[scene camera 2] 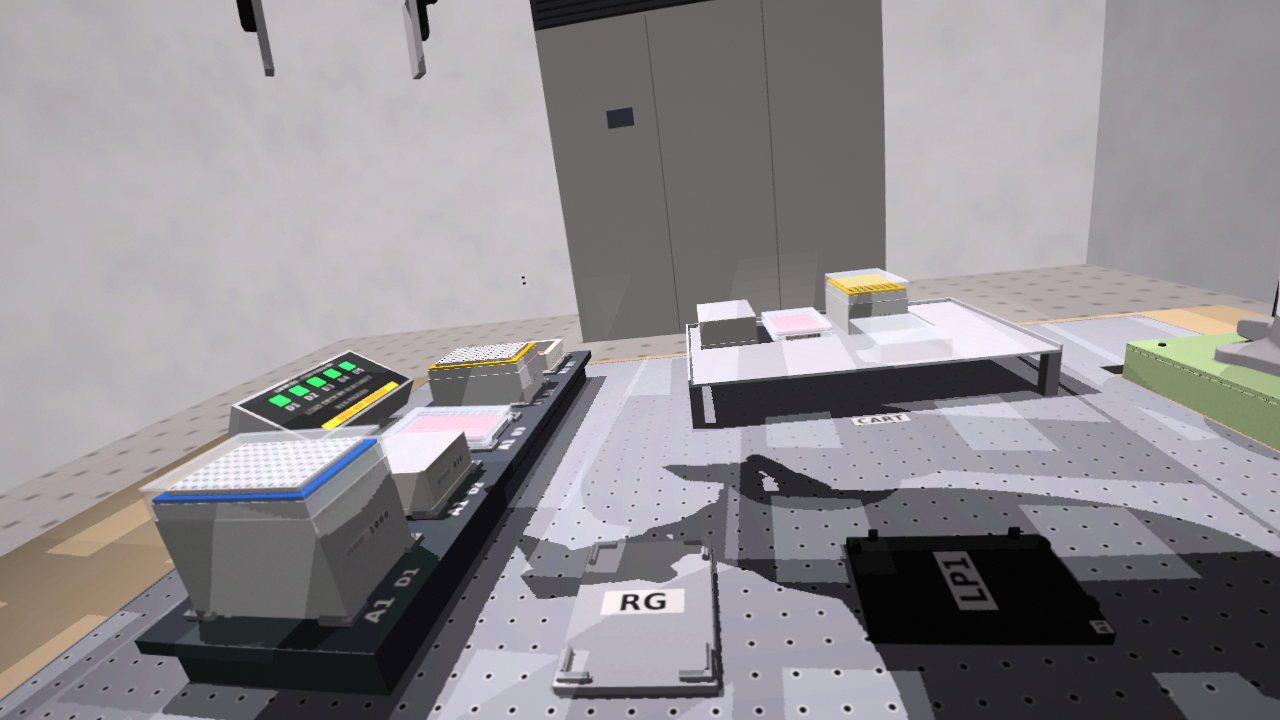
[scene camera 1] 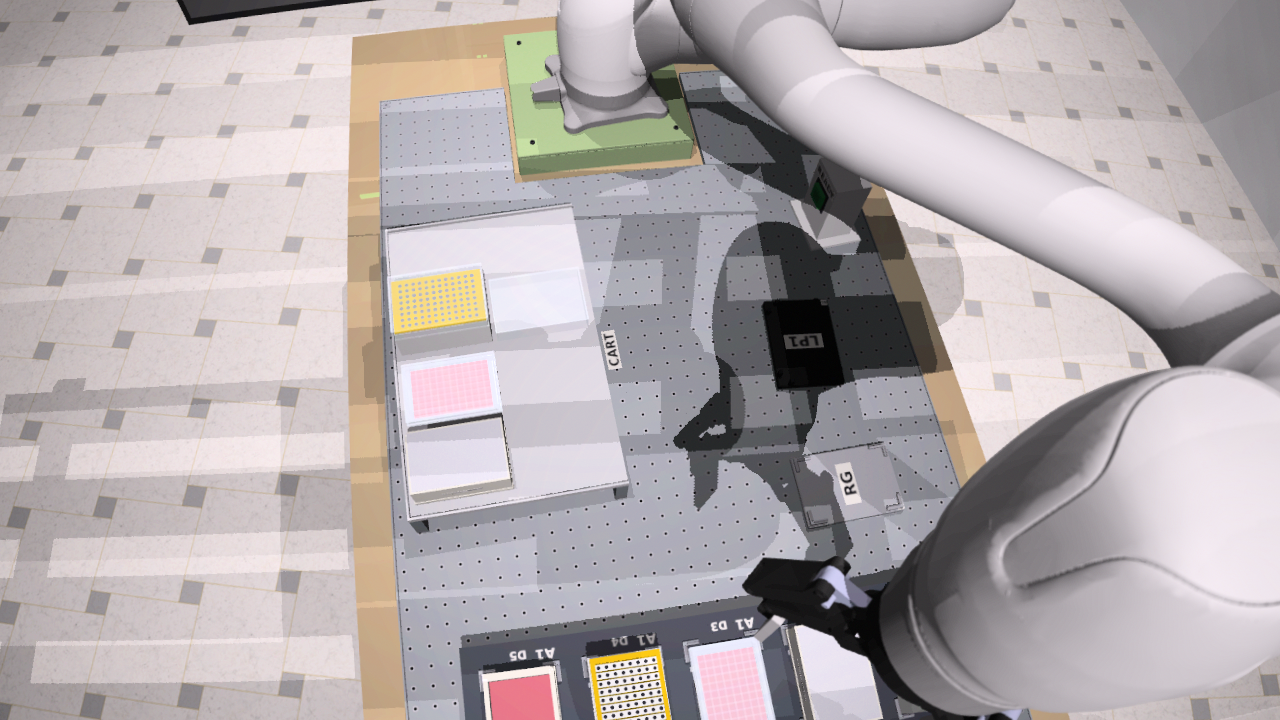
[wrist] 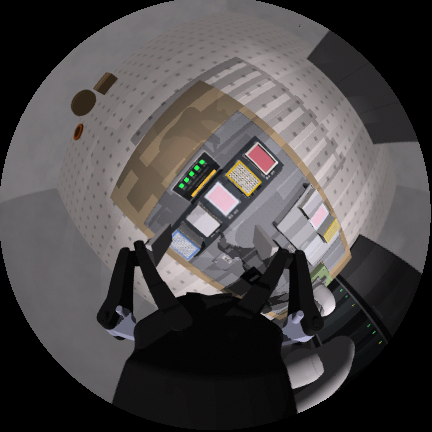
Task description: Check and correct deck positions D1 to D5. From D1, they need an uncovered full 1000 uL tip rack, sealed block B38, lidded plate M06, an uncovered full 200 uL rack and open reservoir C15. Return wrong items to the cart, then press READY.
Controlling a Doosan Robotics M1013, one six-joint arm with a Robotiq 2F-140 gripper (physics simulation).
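Where they show: gripper, fingertip midpoint: (scene camera 2: 348,74) (scene camera 1: 841,680) (wrist: 212,233); arm's base, link origin: (scene camera 1: 605,88) (wrist: 313,287).
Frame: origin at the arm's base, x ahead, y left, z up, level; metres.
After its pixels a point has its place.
Note:
My gripper (scene camera 2: 343,75) {x 1.002, y -0.094, z 0.405 m} (wrist: 212,233) {x 1.002, y -0.094, z 0.405 m} is open and empty, high above the D1 end of the deck. At D1 a blue-rimmed 1000 rack (scene camera 2: 259,546) (wrist: 185,244) has a clear cover over its tips. D2 holds a pale block (scene camera 1: 836,671) {x 1.000, y 0.017, z 0.053 m} (scene camera 2: 434,474) {x 0.943, y 0.053, z 0.041 m} (wrist: 202,220) {x 1.004, y 0.016, z 0.053 m}. D3 holds a pink plate (scene camera 1: 732,682) {x 0.975, y -0.102, z 0.030 m} (scene camera 2: 456,427) {x 0.971, y -0.082, z 0.029 m} (wrist: 221,198) {x 0.991, y -0.106, z 0.031 m} under a clear lid. D4 holds an uncovered yellow rack (scene camera 1: 631,687) {x 0.949, y -0.223, z 0.075 m} (scene camera 2: 483,386) {x 0.965, y -0.183, z 0.041 m} (wrist: 243,177) {x 0.974, y -0.228, z 0.076 m}. D5 holds an open red reservoir (scene camera 1: 521,698) {x 0.926, y -0.347, z 0.026 m} (wrist: 261,158) {x 0.953, y -0.352, z 0.026 m}. Item codes are unreadable.
The cart (scene camera 1: 554,402) {x 0.567, y -0.220, z 0.022 m} (scene camera 2: 993,335) {x 0.290, y -0.201, z 0.021 m} bears a covered yellow rack (scene camera 1: 438,300) {x 0.416, y -0.341, z 0.092 m} (scene camera 2: 865,302) {x 0.432, y -0.279, z 0.067 m}, a pink plate (scene camera 1: 452,387) {x 0.519, y -0.348, z 0.038 m}, a pale block (scene camera 1: 458,456) {x 0.627, y -0.356, z 0.064 m} and a clear cover (scene camera 1: 539,300) {x 0.422, y -0.207, z 0.047 m}. The panel (scene camera 2: 322,389) {x 1.135, y -0.114, z 0.083 m} shows green lights and a yellow bar (scene camera 2: 360,405) {x 1.092, y -0.111, z 0.059 m}. RG (scene camera 2: 640,644) {x 0.769, y 0.191, z -0.031 m} and LP1 (scene camera 2: 904,591) {x 0.585, y 0.173, z -0.029 m} lie nearby.

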